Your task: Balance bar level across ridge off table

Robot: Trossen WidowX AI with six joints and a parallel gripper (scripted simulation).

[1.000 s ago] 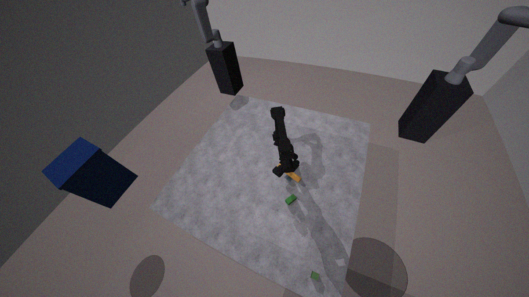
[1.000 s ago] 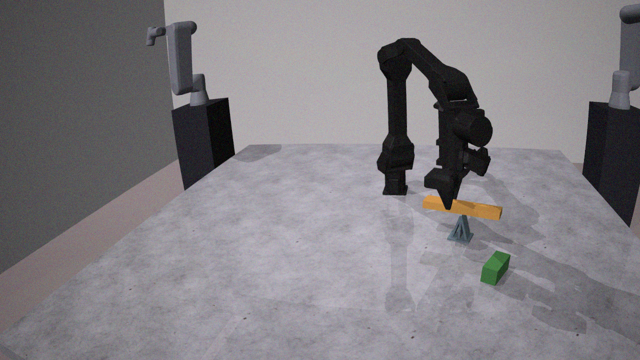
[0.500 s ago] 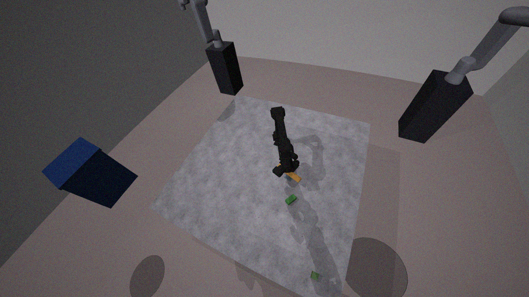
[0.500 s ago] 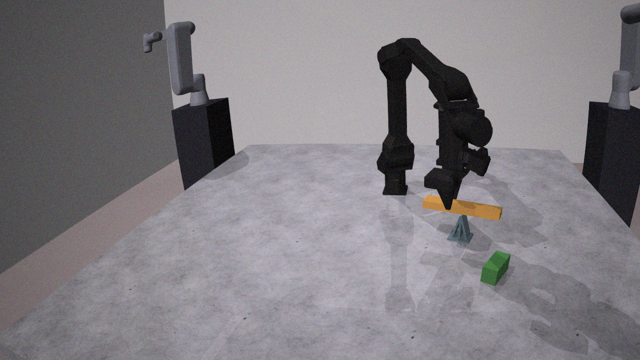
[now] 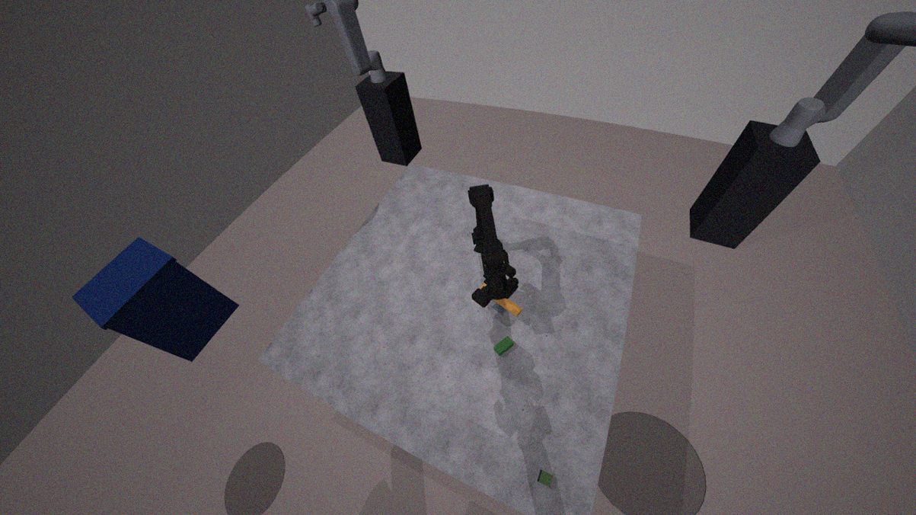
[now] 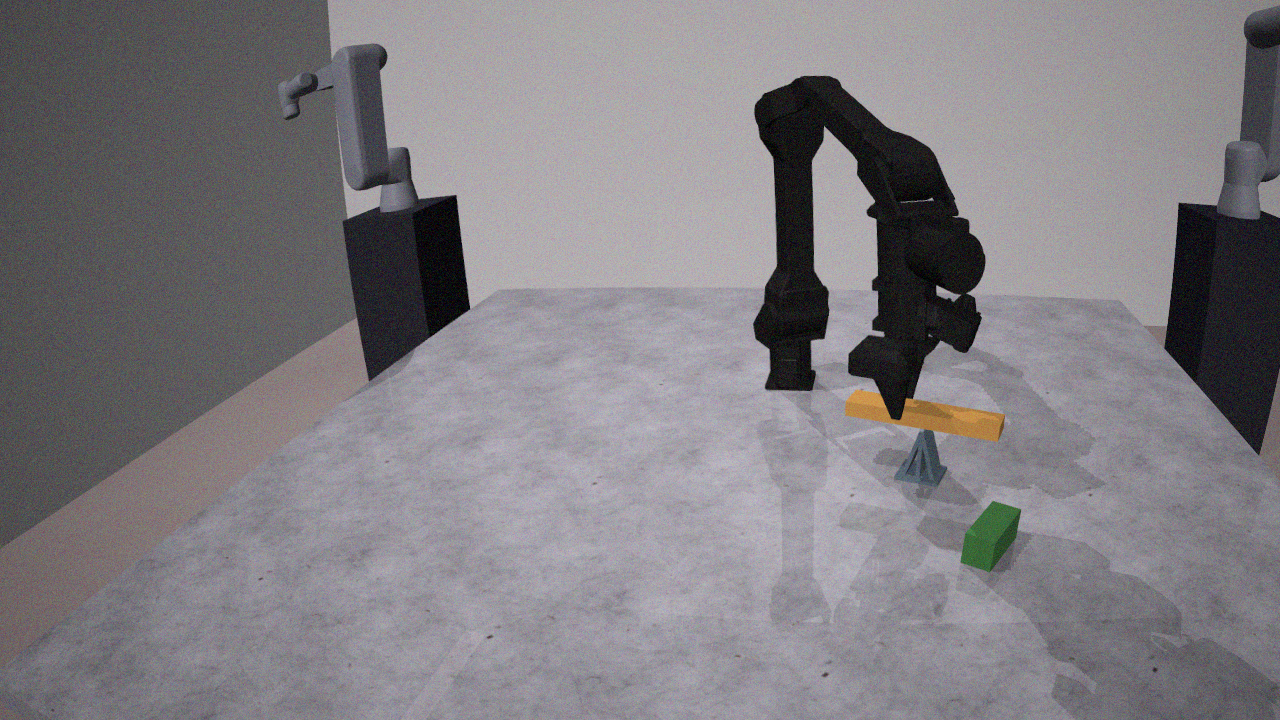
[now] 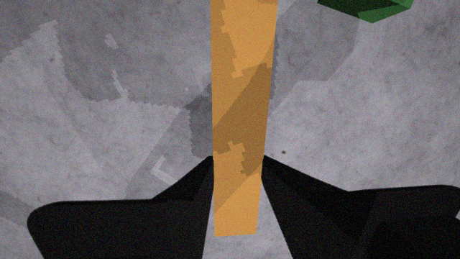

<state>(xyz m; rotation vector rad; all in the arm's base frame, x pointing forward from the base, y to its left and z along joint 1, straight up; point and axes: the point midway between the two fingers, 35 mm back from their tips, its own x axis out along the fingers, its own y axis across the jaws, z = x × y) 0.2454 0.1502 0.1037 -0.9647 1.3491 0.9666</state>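
Now: gripper tip 3 cm to the right of the orange bar and 1 cm short of it. The rest, counted from my gripper tip: green block: 16 cm ahead, 10 cm to the left, 5 cm below.
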